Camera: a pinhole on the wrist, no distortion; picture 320 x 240 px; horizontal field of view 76.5 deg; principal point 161.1 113.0 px. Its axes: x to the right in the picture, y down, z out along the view. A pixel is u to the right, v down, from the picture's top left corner.
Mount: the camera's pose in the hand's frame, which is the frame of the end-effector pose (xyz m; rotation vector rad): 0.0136 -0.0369 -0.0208 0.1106 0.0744 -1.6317
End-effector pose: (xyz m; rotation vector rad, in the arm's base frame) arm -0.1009 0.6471 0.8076 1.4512 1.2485 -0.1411
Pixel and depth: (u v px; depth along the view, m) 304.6 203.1 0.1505
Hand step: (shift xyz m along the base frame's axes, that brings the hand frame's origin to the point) -0.0269 -0.0868 -0.1932
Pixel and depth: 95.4 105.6 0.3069
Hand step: 0.1782 -0.2225 -0.0818
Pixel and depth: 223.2 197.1 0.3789
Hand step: 0.1002 -0.2232 -0.3533
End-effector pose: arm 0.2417 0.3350 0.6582 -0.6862 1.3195 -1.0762
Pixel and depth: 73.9 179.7 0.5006
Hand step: 0.4988 -0.2050 -0.0837
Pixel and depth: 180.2 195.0 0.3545
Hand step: 0.2805 -0.2346 0.1034
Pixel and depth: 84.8 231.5 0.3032
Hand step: 0.2787 -0.2104 -0.0544
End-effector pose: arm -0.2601 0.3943 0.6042 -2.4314 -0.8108 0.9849
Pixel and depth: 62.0 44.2 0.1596
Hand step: -0.1197 -0.0246 -0.0925
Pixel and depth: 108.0 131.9 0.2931
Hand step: -0.1793 0.0602 -0.2096
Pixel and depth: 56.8 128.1 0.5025
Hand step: -0.2798 -0.0153 -0.4568
